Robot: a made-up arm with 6 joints.
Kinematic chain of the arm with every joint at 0, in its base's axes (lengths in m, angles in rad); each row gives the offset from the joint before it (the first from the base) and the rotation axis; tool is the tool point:
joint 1: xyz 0 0 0.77 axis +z
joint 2: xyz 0.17 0 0 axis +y
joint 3: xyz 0 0 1.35 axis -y
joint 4: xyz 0 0 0.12 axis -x
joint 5: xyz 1.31 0 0 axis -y
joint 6: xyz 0.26 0 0 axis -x
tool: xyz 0 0 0
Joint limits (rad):
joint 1: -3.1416..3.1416
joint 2: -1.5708..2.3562
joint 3: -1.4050..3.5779
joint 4: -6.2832..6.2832
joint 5: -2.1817..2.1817
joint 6: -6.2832..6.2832
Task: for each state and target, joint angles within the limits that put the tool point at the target. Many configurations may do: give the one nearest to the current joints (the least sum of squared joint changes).
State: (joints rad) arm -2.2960 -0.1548 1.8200 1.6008 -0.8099 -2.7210
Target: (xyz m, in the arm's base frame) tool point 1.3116 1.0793 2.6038
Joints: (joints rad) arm -2.5723 -0.3754 2.2720 1.6557 -0.8944 -2.7210
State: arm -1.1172 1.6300 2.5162 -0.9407 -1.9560 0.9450
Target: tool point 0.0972 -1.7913 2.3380
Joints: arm -1.6238 1.2751 2.6021 -0.9107 -1.9337 0.9450
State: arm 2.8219 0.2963 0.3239 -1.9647 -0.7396 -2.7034
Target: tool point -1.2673 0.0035 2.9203
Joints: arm 2.9989 -0.1305 0.3144 -1.9486 -0.8203 -2.7034
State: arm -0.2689 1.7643 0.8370 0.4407 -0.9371 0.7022
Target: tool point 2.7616 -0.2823 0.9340
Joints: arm -0.0680 1.1324 0.9039 0.4296 -1.0525 0.7022
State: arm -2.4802 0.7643 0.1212 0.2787 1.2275 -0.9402
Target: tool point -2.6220 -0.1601 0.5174
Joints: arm -3.0995 1.1497 0.3279 0.2132 1.1222 -0.9402
